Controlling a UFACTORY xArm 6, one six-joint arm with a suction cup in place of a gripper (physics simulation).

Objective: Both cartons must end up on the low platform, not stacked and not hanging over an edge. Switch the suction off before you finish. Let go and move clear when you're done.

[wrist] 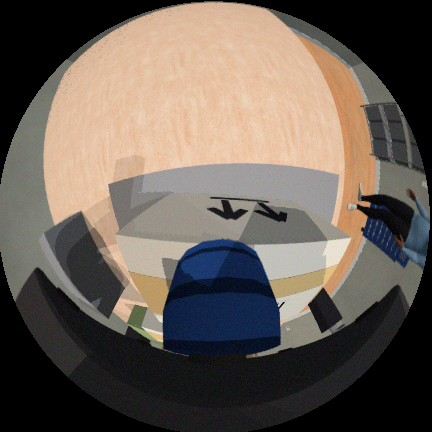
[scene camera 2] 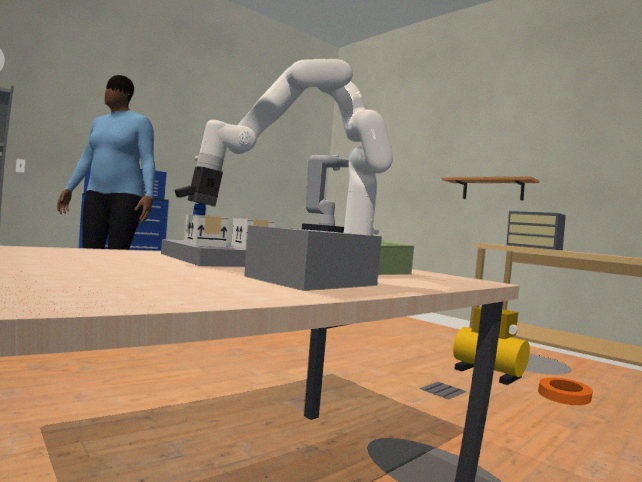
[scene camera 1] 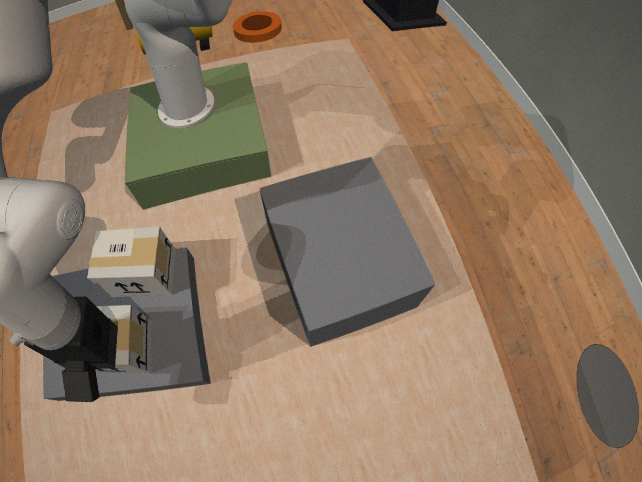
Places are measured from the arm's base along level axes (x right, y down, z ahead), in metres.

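Pixels of known places: hand, its tool point: [wrist: 222, 253] [scene camera 2: 197, 219]; arm's base, origin of its link: [scene camera 1: 186, 107].
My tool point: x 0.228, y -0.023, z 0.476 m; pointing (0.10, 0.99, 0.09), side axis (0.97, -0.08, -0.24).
Observation:
For each thing: its top centre in the pictures, then the offset to it from my tool point.
- low grey platform, centre of its top: [wrist: 238, 261] [scene camera 1: 112, 324] [scene camera 2: 215, 244] dx +0.013, dy +0.075, dz -0.079 m
- white-and-tan carton, centre of its top: [scene camera 1: 122, 252] [scene camera 2: 253, 219] dx -0.068, dy -0.012, dz -0.156 m
- taller grey block, centre of its top: [scene camera 1: 344, 233] [scene camera 2: 316, 230] [wrist: 63, 279] dx -0.415, dy +0.004, dz -0.066 m
The low grey platform [scene camera 1: 176, 363] [scene camera 2: 178, 252] [wrist: 225, 177] bears both cartons. One white-and-tan carton [scene camera 1: 127, 259] [scene camera 2: 241, 233] stands upright on its side nearer the green base; its rear base edge is hidden. The other carton [scene camera 1: 129, 337] [scene camera 2: 210, 236] [wrist: 175, 220] is upright beside it, not stacked, at or barely above the platform surface; any tiny gap is too small to tell. My blue suction cup [scene camera 2: 199, 210] [wrist: 222, 260] is pressed on this carton's top and holds it. In scene camera 1 the black tool hides the cup and part of this carton.
A taller grey block [scene camera 1: 347, 249] [scene camera 2: 337, 259] [wrist: 85, 270] stands to one side of the platform. The arm's green base [scene camera 1: 207, 145] [scene camera 2: 396, 257] is beyond the cartons. A person [scene camera 2: 121, 150] [wrist: 410, 225] in a blue top stands past the table.

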